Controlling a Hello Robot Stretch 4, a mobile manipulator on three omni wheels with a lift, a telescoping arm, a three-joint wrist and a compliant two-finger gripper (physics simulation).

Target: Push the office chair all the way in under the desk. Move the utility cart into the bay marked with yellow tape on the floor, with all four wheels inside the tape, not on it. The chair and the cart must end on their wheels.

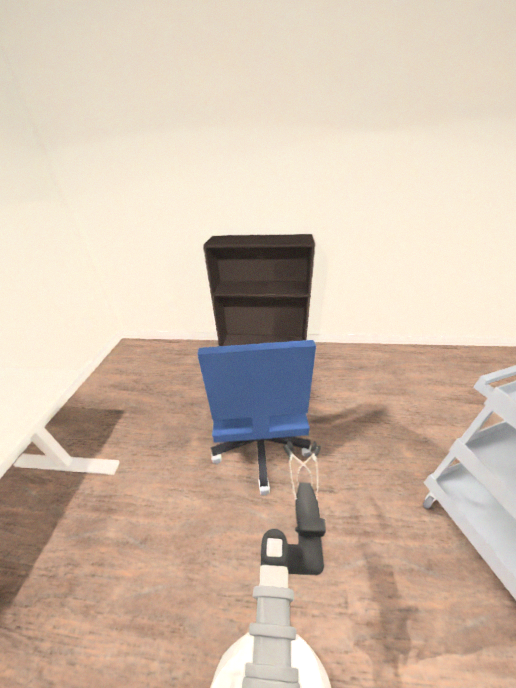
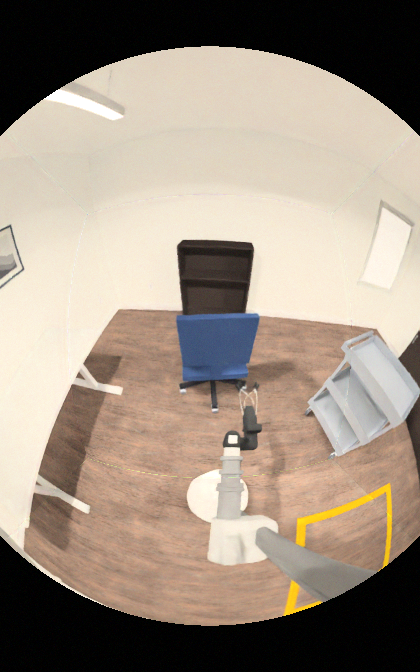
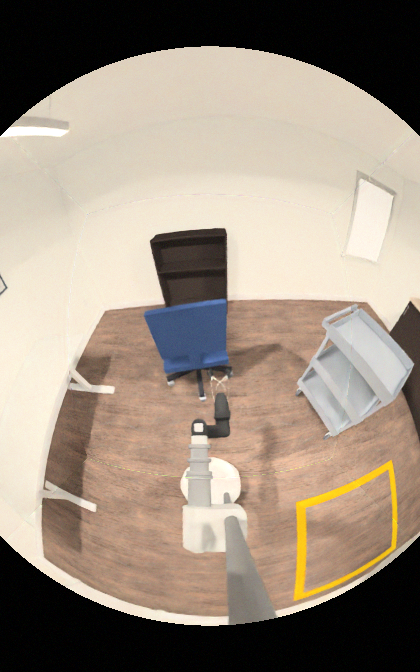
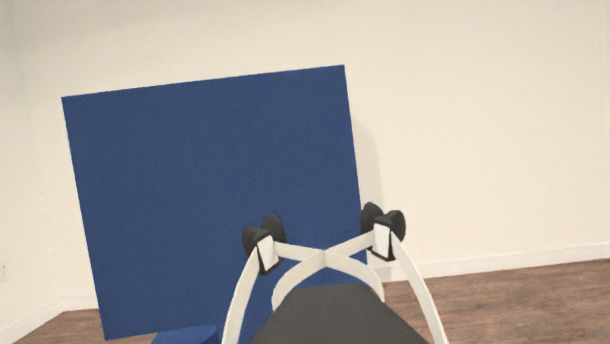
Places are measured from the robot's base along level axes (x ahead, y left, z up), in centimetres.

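Pixels of known places: gripper, fingertip midpoint: [image 1: 301, 441] [image 4: 322, 226].
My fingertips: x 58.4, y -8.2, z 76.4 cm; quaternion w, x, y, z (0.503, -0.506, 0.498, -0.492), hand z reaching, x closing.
Behind a point stands the place of what it marks.
The blue office chair [image 1: 258, 383] {x 83.1, y 7.9, z 78.0 cm} [image 2: 217, 345] [image 3: 190, 335] [image 4: 210, 190] {x 82.9, y 9.4, z 78.1 cm} stands upright on its wheels, its back toward the robot, right of the white desk [image 1: 33, 400] {x 76.3, y 110.0, z 69.3 cm} and apart from it. My gripper [image 1: 303, 449] {x 58.4, y -8.2, z 76.4 cm} [image 2: 248, 386] [image 3: 220, 376] [image 4: 322, 226] {x 58.4, y -8.2, z 76.4 cm} is open and empty, on the robot's side of the chair, near the right part of its backrest. The grey utility cart [image 1: 466, 452] {x 73.2, y -81.1, z 49.4 cm} [image 2: 350, 424] [image 3: 339, 405] stands upright at the right. The yellow tape bay [image 2: 300, 540] [image 3: 301, 550] lies on the floor at the lower right, nearer than the cart; the cart is outside it.
A dark bookshelf [image 1: 261, 241] {x 201.1, y 13.5, z 103.3 cm} [image 2: 215, 245] [image 3: 190, 235] stands against the far wall behind the chair. White desk feet [image 1: 94, 465] [image 2: 105, 389] [image 3: 95, 389] stand on the floor at the left. A dark piece of furniture [image 3: 407, 340] stands right behind the cart.
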